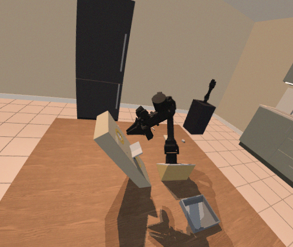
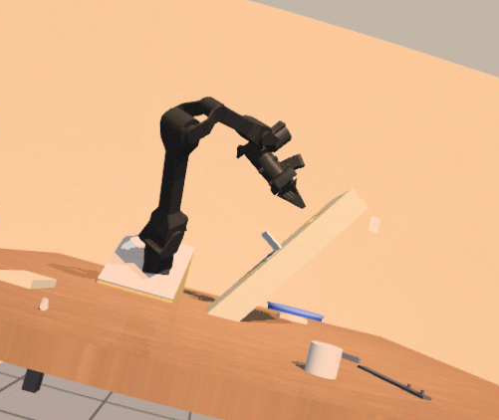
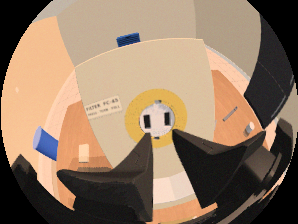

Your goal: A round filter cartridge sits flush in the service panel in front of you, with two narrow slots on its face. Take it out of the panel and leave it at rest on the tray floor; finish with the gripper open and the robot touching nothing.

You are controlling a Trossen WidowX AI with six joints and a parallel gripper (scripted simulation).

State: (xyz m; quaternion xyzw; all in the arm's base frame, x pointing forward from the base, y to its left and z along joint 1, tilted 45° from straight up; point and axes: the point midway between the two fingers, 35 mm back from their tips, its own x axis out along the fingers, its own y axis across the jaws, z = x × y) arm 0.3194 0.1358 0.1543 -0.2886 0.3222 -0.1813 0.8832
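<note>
The filter cartridge lies 4 cm ahead of my gripper tip and 3 cm below it. Round my gripper tip: peg (51 cm to the right, 40 cm behind, 30 cm below); tray (35 cm behind, 30 cm to the left, 29 cm below).
</note>
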